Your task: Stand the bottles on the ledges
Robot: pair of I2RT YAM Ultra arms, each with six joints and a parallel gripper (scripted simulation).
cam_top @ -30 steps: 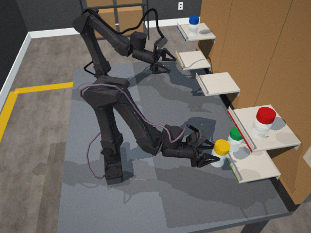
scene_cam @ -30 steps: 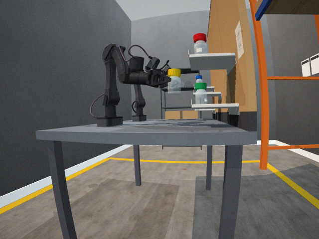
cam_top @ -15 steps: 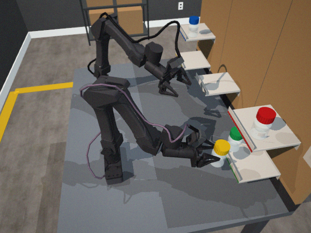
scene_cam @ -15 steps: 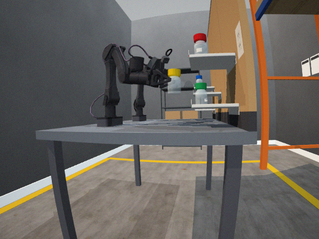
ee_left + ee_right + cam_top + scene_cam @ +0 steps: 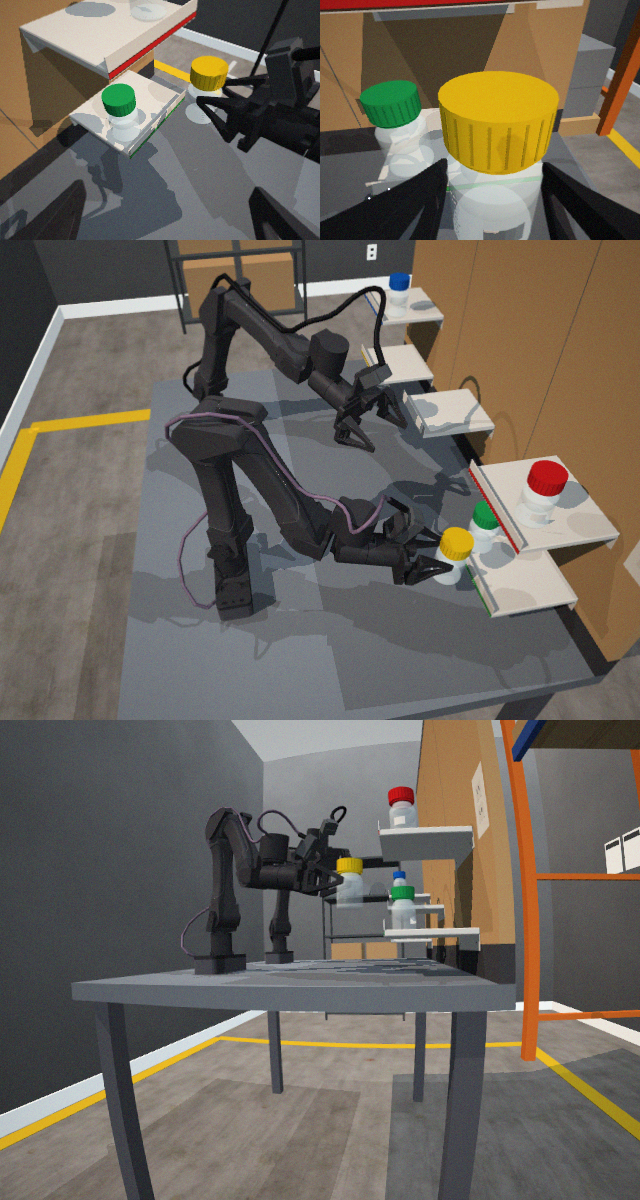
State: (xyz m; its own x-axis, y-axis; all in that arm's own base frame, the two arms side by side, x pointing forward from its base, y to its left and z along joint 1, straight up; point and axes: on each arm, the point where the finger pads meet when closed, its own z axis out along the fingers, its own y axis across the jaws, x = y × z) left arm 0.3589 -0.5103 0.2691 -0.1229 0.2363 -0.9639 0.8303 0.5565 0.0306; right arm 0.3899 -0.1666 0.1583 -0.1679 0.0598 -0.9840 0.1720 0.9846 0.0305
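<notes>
Now: right hand 1 cm short of the yellow-capped bottle and 1 cm above it. Round my right hand: green-capped bottle 13 cm ahead, 8 cm to the left, 6 cm below; brown wall 40 cm to the left, 29 cm ahead, 25 cm above; red-capped bottle 13 cm ahead, 13 cm above, 2 cm to the right.
</notes>
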